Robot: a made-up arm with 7 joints. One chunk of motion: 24 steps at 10 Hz.
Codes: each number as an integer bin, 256 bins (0 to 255) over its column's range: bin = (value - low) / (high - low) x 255, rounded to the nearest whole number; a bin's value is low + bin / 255 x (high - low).
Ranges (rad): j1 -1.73..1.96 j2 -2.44..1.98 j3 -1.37..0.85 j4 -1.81..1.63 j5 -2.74..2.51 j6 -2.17..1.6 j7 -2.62..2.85
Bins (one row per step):
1: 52 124 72 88 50 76 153
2: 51 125 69 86 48 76 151
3: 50 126 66 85 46 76 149
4: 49 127 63 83 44 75 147
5: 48 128 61 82 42 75 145
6: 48 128 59 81 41 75 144
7: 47 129 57 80 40 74 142
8: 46 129 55 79 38 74 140
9: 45 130 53 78 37 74 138
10: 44 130 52 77 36 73 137
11: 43 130 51 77 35 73 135
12: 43 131 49 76 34 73 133
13: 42 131 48 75 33 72 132
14: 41 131 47 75 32 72 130
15: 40 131 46 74 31 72 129
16: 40 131 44 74 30 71 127
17: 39 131 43 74 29 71 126
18: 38 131 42 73 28 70 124
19: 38 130 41 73 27 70 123
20: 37 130 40 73 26 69 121
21: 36 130 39 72 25 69 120
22: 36 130 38 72 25 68 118
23: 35 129 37 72 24 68 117
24: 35 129 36 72 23 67 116
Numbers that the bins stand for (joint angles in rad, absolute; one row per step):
1: -0.9775 -0.2907 -0.7432 -0.6229 -1.7106 -1.0464 0.6620
2: -0.9920 -0.2733 -0.7693 -0.6498 -1.7518 -1.0464 0.6191
3: -1.0065 -0.2560 -0.7954 -0.6633 -1.7929 -1.0464 0.5762
4: -1.0209 -0.2387 -0.8215 -0.6903 -1.8341 -1.0612 0.5333
5: -1.0354 -0.2213 -0.8389 -0.7038 -1.8753 -1.0612 0.4904
6: -1.0354 -0.2213 -0.8564 -0.7173 -1.8959 -1.0612 0.4689
7: -1.0499 -0.2040 -0.8738 -0.7308 -1.9165 -1.0760 0.4260
8: -1.0644 -0.2040 -0.8912 -0.7443 -1.9576 -1.0760 0.3831
9: -1.0788 -0.1867 -0.9086 -0.7578 -1.9782 -1.0760 0.3402
10: -1.0933 -0.1867 -0.9173 -0.7713 -1.9988 -1.0907 0.3188
11: -1.1078 -0.1867 -0.9260 -0.7713 -2.0194 -1.0907 0.2759
12: -1.1078 -0.1693 -0.9434 -0.7847 -2.0400 -1.0907 0.2330
13: -1.1222 -0.1693 -0.9521 -0.7982 -2.0606 -1.1055 0.2115
14: -1.1367 -0.1693 -0.9608 -0.7982 -2.0812 -1.1055 0.1686
15: -1.1512 -0.1693 -0.9695 -0.8117 -2.1018 -1.1055 0.1472
16: -1.1512 -0.1693 -0.9869 -0.8117 -2.1224 -1.1203 0.1043
17: -1.1656 -0.1693 -0.9956 -0.8117 -2.1429 -1.1203 0.0828
18: -1.1801 -0.1693 -1.0044 -0.8252 -2.1635 -1.1351 0.0399
19: -1.1801 -0.1867 -1.0131 -0.8252 -2.1841 -1.1351 0.0185
20: -1.1946 -0.1867 -1.0218 -0.8252 -2.2047 -1.1499 -0.0244
21: -1.2091 -0.1867 -1.0305 -0.8387 -2.2253 -1.1499 -0.0459
22: -1.2091 -0.1867 -1.0392 -0.8387 -2.2253 -1.1647 -0.0888
23: -1.2235 -0.2040 -1.0479 -0.8387 -2.2459 -1.1647 -0.1102
24: -1.2235 -0.2040 -1.0566 -0.8387 -2.2665 -1.1795 -0.1317

